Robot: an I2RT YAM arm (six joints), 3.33 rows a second.
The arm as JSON. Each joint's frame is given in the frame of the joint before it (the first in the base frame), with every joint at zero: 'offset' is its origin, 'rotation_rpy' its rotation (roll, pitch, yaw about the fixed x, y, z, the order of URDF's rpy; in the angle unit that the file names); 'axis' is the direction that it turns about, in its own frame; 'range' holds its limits. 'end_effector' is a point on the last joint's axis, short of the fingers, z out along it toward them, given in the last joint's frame.
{
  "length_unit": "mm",
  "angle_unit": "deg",
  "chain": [
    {
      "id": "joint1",
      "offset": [
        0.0,
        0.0,
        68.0
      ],
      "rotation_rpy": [
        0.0,
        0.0,
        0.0
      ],
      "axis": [
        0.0,
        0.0,
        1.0
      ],
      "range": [
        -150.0,
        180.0
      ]
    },
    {
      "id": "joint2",
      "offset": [
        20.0,
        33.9,
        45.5
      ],
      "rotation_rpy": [
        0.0,
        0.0,
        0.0
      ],
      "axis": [
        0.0,
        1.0,
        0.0
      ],
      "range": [
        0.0,
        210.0
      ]
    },
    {
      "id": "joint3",
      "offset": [
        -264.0,
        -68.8,
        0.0
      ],
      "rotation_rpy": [
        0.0,
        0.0,
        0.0
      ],
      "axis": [
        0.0,
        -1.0,
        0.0
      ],
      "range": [
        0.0,
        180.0
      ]
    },
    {
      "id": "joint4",
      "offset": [
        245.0,
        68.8,
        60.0
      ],
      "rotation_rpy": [
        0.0,
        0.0,
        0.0
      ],
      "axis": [
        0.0,
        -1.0,
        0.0
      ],
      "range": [
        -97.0,
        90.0
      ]
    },
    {
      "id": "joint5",
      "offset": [
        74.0,
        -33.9,
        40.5
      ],
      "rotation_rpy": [
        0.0,
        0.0,
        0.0
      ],
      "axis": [
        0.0,
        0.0,
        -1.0
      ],
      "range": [
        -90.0,
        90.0
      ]
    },
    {
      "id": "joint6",
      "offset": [
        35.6,
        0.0,
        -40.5
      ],
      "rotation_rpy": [
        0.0,
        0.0,
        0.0
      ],
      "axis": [
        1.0,
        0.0,
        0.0
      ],
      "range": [
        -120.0,
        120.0
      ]
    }
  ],
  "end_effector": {
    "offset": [
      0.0,
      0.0,
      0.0
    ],
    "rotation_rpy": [
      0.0,
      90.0,
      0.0
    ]
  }
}
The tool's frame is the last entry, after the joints.
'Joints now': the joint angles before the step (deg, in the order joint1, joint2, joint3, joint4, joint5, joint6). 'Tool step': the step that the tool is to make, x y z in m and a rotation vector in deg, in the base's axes. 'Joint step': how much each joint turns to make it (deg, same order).
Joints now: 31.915 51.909 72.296 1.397 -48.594 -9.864
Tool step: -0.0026 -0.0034 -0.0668 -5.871 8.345 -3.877
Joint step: 0.003 -7.519 -14.013 -5.409 3.573 -2.347
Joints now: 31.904 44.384 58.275 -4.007 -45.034 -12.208
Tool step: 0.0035 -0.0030 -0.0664 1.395 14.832 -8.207
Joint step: 0.000 -6.250 -15.209 3.802 9.302 10.355
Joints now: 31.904 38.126 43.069 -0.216 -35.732 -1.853
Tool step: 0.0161 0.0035 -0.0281 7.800 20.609 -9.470
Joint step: 0.026 1.491 -4.972 3.051 10.498 19.670
